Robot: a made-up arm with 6 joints.
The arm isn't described. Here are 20 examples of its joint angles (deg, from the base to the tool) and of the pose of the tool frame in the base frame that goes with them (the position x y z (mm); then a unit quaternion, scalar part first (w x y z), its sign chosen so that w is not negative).
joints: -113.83 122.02 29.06 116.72 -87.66 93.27
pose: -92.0 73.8 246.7 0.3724 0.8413 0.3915 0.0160
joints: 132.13 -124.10 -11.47 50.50 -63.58 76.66
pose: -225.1 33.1 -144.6 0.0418 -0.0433 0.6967 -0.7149
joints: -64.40 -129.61 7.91 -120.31 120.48 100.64
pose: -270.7 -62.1 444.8 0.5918 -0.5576 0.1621 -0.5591
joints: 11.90 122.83 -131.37 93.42 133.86 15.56
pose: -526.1 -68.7 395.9 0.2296 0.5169 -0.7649 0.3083
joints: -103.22 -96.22 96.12 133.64 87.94 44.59
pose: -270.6 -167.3 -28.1 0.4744 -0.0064 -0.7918 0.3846
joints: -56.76 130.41 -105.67 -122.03 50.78 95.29
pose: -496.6 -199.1 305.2 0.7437 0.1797 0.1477 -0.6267
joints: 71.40 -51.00 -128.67 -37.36 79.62 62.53
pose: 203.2 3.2 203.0 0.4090 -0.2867 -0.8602 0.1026
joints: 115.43 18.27 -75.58 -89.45 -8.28 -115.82
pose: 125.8 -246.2 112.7 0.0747 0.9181 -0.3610 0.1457
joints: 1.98 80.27 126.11 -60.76 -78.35 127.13
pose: -7.9 -253.9 216.3 0.0127 0.6439 -0.6899 0.3305
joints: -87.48 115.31 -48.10 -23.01 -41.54 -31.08
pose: -386.5 76.3 308.8 0.4238 -0.0961 0.1202 0.8926
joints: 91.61 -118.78 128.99 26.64 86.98 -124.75
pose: -56.1 321.3 552.3 0.3994 -0.8763 -0.0521 -0.2643
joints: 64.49 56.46 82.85 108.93 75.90 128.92
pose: 19.2 -70.5 293.3 0.5835 0.0766 0.7257 -0.3563
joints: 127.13 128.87 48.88 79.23 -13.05 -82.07
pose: 74.1 -118.0 29.0 0.9068 -0.0487 0.3754 0.1855
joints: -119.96 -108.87 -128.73 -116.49 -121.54 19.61
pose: 147.6 -258.0 33.9 0.5238 0.1131 -0.8311 0.1486
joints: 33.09 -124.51 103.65 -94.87 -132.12 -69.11
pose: -94.6 12.5 256.0 0.5542 -0.6571 0.1344 0.4929
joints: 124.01 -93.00 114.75 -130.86 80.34 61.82
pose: -182.5 283.2 162.8 0.5818 0.3301 0.0129 -0.7432
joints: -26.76 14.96 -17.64 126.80 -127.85 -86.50
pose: 15.0 378.4 174.7 0.0414 0.7774 0.3957 -0.4873
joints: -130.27 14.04 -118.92 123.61 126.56 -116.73
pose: -16.6 270.4 517.2 0.3461 -0.8260 -0.1202 -0.4283
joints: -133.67 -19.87 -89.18 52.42 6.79 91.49
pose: 94.2 -38.0 267.7 0.7937 0.3555 0.2321 -0.4356
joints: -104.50 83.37 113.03 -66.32 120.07 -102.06
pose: -222.9 41.2 -204.0 0.4030 0.3741 0.4096 -0.7279
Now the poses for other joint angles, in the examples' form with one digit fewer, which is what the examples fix.
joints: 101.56 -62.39 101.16 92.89 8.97 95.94
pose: -59 305 238 0.858 -0.050 0.165 0.484
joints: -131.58 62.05 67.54 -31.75 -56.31 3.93
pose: 63 90 113 0.292 0.625 0.454 0.564
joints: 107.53 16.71 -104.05 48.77 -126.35 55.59
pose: -73 -294 113 0.540 0.289 -0.232 -0.756
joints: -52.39 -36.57 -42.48 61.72 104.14 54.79
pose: 114 100 352 0.697 0.590 0.405 0.036
